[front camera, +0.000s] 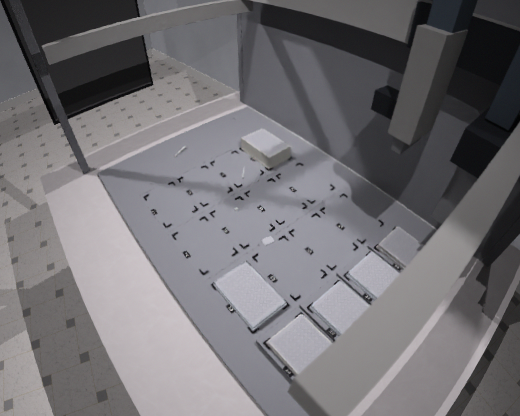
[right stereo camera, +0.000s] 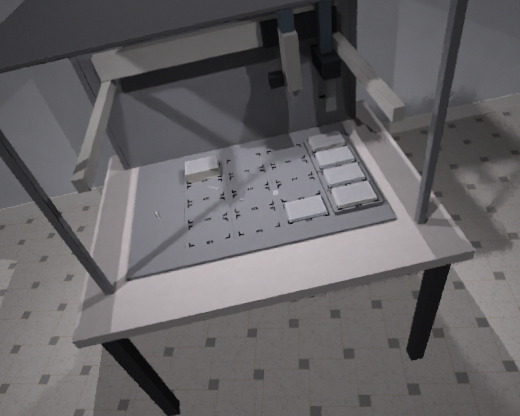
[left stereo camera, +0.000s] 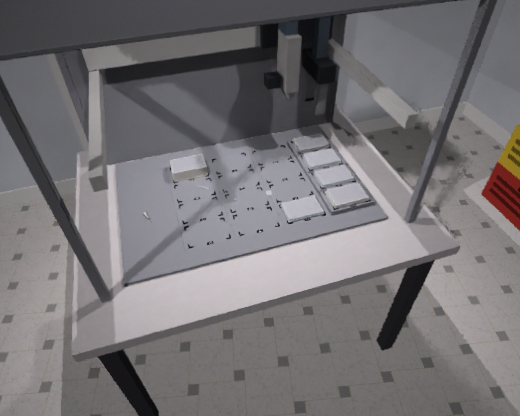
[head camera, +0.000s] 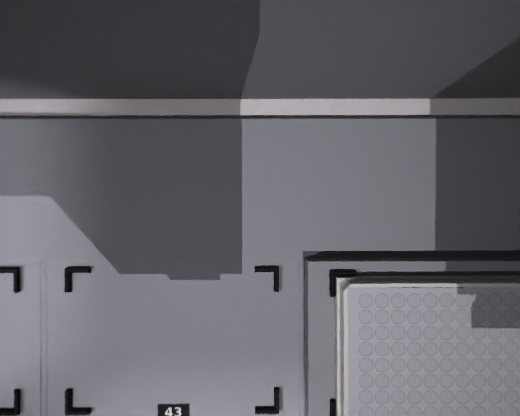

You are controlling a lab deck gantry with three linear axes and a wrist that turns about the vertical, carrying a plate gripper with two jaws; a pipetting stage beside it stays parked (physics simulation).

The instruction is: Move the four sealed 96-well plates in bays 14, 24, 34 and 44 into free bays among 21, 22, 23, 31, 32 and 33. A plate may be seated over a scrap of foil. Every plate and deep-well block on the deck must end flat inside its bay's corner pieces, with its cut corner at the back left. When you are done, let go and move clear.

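Pixels of known places: gripper, fingertip midpoint: (front camera: 450,207) (right stereo camera: 327,103) (left stereo camera: 314,106); robot's base, link origin: (front camera: 145,197) (right stereo camera: 190,245) (left stereo camera: 189,247).
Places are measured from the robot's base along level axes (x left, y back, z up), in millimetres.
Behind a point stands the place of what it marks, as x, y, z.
Four pale sealed plates stand in the right column: bay 14 (front camera: 300,344) {41, -536, 29} (left stereo camera: 347,194) {39, -555, 29} (right stereo camera: 354,194) {35, -556, 29}, bay 24 (front camera: 341,306) {149, -535, 29} (left stereo camera: 334,176) {139, -553, 29} (right stereo camera: 344,174) {142, -557, 29}, bay 34 (front camera: 374,274) {254, -535, 29} (left stereo camera: 322,158) {249, -555, 29} (right stereo camera: 335,156) {250, -558, 29} and bay 44 (front camera: 400,245) {360, -531, 29} (head camera: 430,350) {368, -543, 29} (left stereo camera: 310,143) {353, -550, 29} (right stereo camera: 326,141) {352, -553, 29}. They look flat in their corner pieces; their cut corners are too small to tell, except that the head view shows a cut back left on bay 44's plate. The gripper hangs high at the back right, below a dark block, clear of the plates. Its jaws are too dark to judge. No plate hangs from it.
Another plate (front camera: 250,295) {40, -400, 14} (left stereo camera: 302,208) {37, -390, 14} (right stereo camera: 306,208) {35, -394, 14} sits in bay 13. A tall deep-well block (front camera: 265,148) {343, -88, 42} (left stereo camera: 188,167) {339, -62, 42} (right stereo camera: 202,168) {339, -69, 42} stands at the back left. A foil scrap (front camera: 268,240) {161, -313, 1} (left stereo camera: 269,192) {159, -314, 3} (right stereo camera: 275,192) {159, -312, 2} lies near bay 23's left edge. The pipetting stage (front camera: 425,85) (left stereo camera: 289,62) (right stereo camera: 290,60) hangs beside the gripper.
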